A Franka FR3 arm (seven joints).
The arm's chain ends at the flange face. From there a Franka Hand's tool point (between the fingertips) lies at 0.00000 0.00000 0.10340 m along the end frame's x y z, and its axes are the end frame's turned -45 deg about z.
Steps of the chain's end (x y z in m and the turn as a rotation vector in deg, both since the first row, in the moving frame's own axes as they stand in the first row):
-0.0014 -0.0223 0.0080 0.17 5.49 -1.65
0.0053 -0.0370 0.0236 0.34 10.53 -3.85
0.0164 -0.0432 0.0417 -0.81 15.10 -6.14
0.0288 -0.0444 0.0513 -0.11 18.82 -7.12
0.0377 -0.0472 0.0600 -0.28 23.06 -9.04
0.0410 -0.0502 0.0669 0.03 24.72 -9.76
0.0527 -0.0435 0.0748 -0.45 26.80 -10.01
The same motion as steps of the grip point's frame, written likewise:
0.0221 -0.0101 0.0075 -3.76 4.00 -1.65
0.0441 -0.0100 0.0219 -7.21 7.69 -3.85
0.0612 0.0001 0.0381 -11.25 10.10 -6.14
0.0766 0.0112 0.0458 -13.39 13.23 -7.12
0.0905 0.0199 0.0518 -16.50 16.11 -9.04
0.0976 0.0212 0.0574 -17.46 17.50 -9.76
0.1032 0.0370 0.0637 -19.27 18.63 -10.01

